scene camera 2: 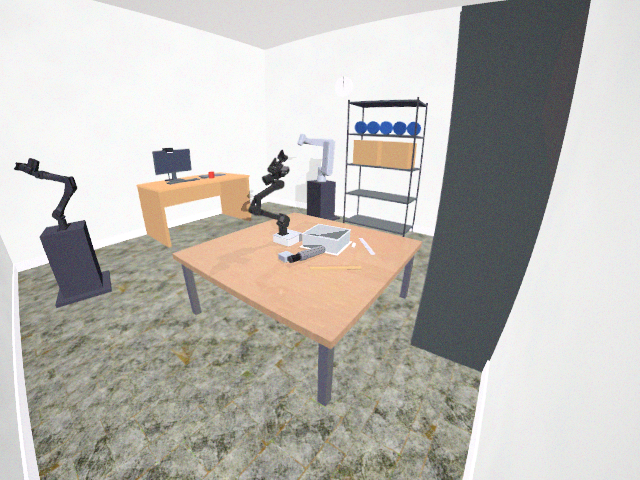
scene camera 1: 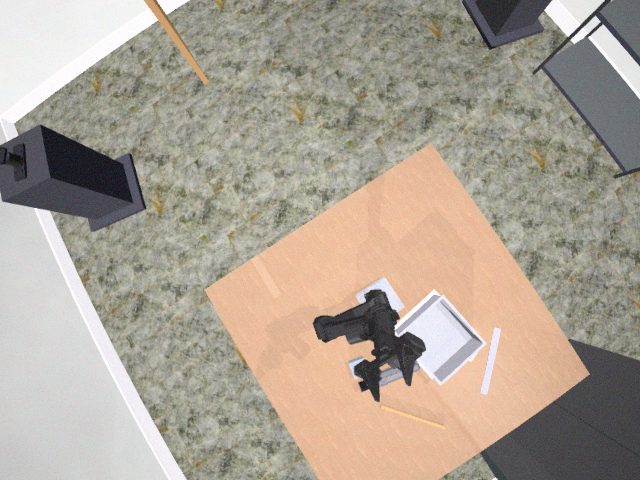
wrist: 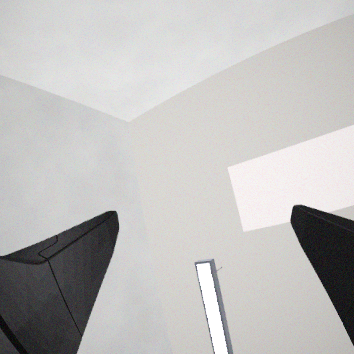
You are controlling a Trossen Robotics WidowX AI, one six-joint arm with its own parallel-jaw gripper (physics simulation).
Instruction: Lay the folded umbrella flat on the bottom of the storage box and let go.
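Where they show: gripper, fingertip midpoint: [scene camera 2: 279, 153] [scene camera 1: 392, 394] [wrist: 206, 217]; arm's base at its link origin: [scene camera 2: 283, 233] [scene camera 1: 373, 298].
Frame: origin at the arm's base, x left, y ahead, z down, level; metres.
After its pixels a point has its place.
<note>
The folded umbrella [scene camera 1: 393, 376] @[z 0.002, x -0.040, y 0.340 m] [scene camera 2: 311, 252] @[z 0.013, x -0.041, y 0.364 m], grey with a black handle, lies on the table beside the storage box, partly hidden under the gripper in scene camera 1. The light grey, open-topped storage box [scene camera 1: 457, 360] @[z -0.003, x 0.239, y 0.374 m] [scene camera 2: 337, 244] @[z -0.009, x 0.140, y 0.415 m] stands upright; its visible bottom is bare in scene camera 1. My gripper [scene camera 1: 393, 392] @[z -0.579, x -0.086, y 0.103 m] [scene camera 2: 287, 155] @[z -0.579, x -0.086, y 0.103 m] [wrist: 206, 217] @[z -0.579, x -0.086, y 0.103 m] is open and empty, raised high above the table and pointing upward. The wrist view shows walls and ceiling between the spread fingers; the umbrella and box do not show there.
A yellow stick [scene camera 1: 413, 416] @[z 0.046, x -0.019, y 0.558 m] [scene camera 2: 335, 267] @[z 0.045, x -0.028, y 0.561 m] lies in front of the umbrella. A pale strip [scene camera 1: 490, 360] @[z 0.055, x 0.396, y 0.459 m] [scene camera 2: 367, 245] @[z 0.054, x 0.404, y 0.466 m] lies beyond the box. A light block [scene camera 1: 354, 365] @[z 0.020, x -0.181, y 0.244 m] [scene camera 2: 284, 256] @[z 0.021, x -0.194, y 0.288 m] sits by the umbrella's handle. The arm's white base [scene camera 1: 391, 297] @[z -0.002, x 0.075, y 0.023 m] [scene camera 2: 285, 238] @[z 0.001, x -0.041, y 0.086 m] stands next to the box.
</note>
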